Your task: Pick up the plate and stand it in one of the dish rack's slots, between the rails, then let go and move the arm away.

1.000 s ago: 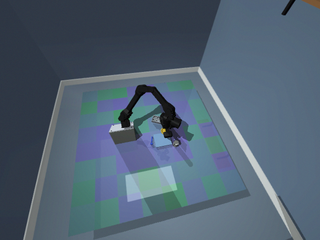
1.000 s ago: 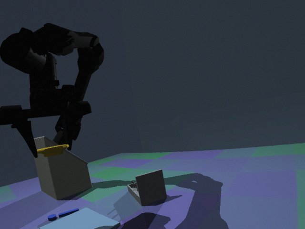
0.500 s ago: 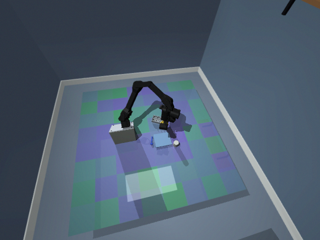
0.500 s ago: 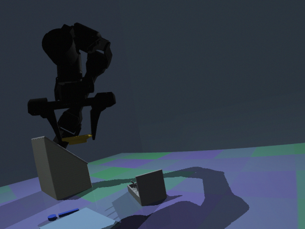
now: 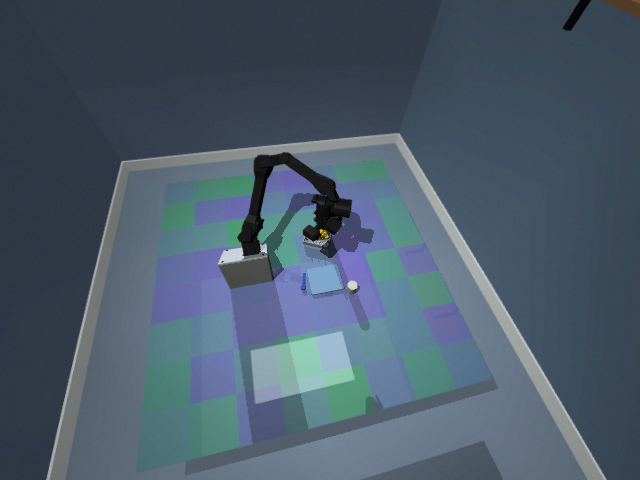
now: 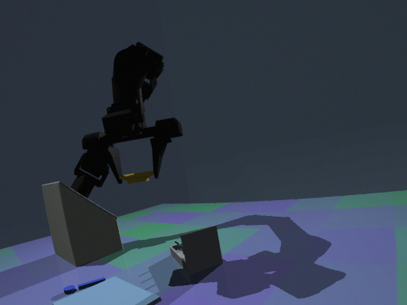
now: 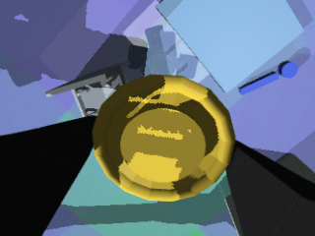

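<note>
The grey dish rack is 17 cm below my gripper tip and 10 cm to the left of it. Round my gripper tip: small white cup 18 cm to the right, 17 cm below, 12 cm ahead; yellow plate 1 cm above; blue spoon 19 cm below, 13 cm to the right, 9 cm behind.
</note>
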